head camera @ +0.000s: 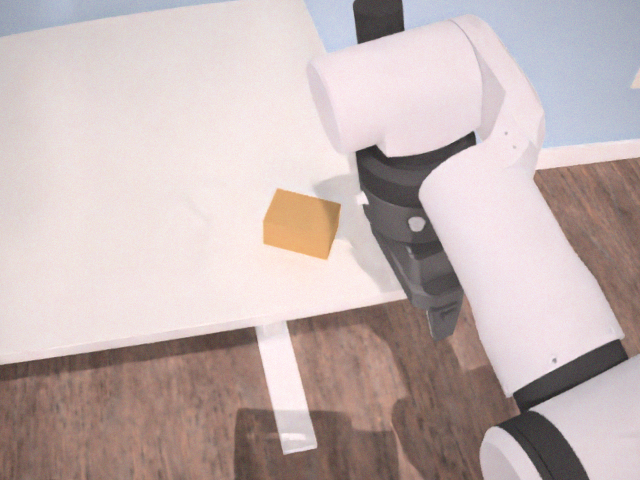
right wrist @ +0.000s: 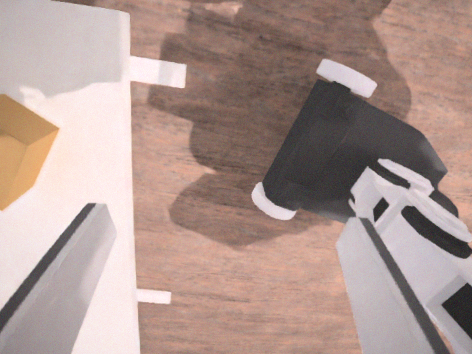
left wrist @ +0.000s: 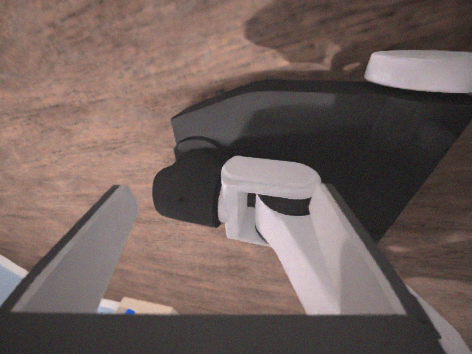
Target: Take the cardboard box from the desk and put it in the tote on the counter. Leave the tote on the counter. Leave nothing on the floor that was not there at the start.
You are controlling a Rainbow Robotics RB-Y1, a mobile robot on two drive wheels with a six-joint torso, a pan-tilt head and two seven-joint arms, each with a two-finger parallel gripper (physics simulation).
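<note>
The orange-brown cardboard box sits on the white desk, near its right end in the head camera and at the left edge of the right wrist view. My right gripper is open and empty. In the head camera it points down over the desk's front edge, to the right of the box and apart from it; one dark finger shows there. My left gripper is open and empty, with floor and the robot's own base beyond its fingers. The tote and the counter do not show clearly in these views.
A white desk foot reaches out on the wooden floor. The robot's dark base stands on the floor. A partly hidden tan thing with a blue spot shows low in the left wrist view.
</note>
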